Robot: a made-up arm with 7 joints.
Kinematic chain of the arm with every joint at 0, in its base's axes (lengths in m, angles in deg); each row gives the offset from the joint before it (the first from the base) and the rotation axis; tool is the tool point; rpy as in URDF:
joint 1: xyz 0.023 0.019 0.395 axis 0 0.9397 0.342
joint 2: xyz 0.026 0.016 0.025 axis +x
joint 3: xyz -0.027 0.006 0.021 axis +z
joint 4: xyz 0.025 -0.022 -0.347 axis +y
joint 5: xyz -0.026 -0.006 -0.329 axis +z
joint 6: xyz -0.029 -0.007 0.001 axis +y
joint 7: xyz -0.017 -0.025 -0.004 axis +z
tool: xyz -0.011 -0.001 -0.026 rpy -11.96 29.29 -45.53
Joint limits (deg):
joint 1: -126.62..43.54
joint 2: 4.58..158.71
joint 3: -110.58..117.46
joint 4: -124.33..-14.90
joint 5: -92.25..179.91
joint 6: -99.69..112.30
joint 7: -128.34..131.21
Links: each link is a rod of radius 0.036 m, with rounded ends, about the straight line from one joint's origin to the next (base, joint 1, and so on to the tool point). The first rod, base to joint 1, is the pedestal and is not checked.
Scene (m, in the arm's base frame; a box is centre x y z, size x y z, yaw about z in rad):
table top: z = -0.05
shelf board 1: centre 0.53 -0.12 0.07 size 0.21 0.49 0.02 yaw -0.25
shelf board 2: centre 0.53 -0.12 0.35 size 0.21 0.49 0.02 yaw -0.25
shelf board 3: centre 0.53 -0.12 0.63 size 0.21 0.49 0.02 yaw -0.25
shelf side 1: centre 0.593 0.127 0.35 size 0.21 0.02 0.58 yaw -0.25
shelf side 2: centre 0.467 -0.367 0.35 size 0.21 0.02 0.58 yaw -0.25
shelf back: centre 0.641 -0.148 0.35 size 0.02 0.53 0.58 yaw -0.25
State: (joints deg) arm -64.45 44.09 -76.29 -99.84 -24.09 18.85 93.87
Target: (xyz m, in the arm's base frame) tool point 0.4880 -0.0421 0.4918
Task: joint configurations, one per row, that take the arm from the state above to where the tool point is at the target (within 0.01 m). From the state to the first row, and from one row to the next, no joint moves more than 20 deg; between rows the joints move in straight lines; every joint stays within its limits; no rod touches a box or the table.
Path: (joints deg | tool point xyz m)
1: -63.34 49.33 -77.00 -108.00 -8.98 11.29 97.17 | 0.4158 -0.0816 0.1785
2: -62.22 54.58 -77.70 -116.17 6.13 3.73 100.48 | 0.3644 -0.0688 0.1781
3: -61.11 59.82 -78.41 -124.33 21.24 -3.83 103.78 | 0.3089 -0.0560 0.1858
4: -70.92 68.04 -71.00 -124.33 37.32 6.01 101.16 | 0.3545 -0.0366 0.2807
5: -80.74 76.25 -63.60 -124.33 53.40 15.84 98.54 | 0.3659 -0.0199 0.3868
6: -90.56 84.47 -56.19 -124.33 69.48 25.67 95.92 | 0.3407 -0.0045 0.4918
7: -88.95 79.89 -56.49 -120.77 50.13 24.52 95.50 | 0.3794 -0.0089 0.4896
8: -87.35 75.31 -56.78 -117.20 30.78 23.37 95.09 | 0.4145 -0.0143 0.4895
9: -85.74 70.74 -57.08 -113.64 11.43 22.22 94.67 | 0.4448 -0.0212 0.4904
10: -84.13 66.16 -57.37 -110.07 -7.93 21.07 94.25 | 0.4695 -0.0303 0.4916
11: -82.53 61.58 -57.67 -106.51 -27.28 19.91 93.84 | 0.4880 -0.0421 0.4918

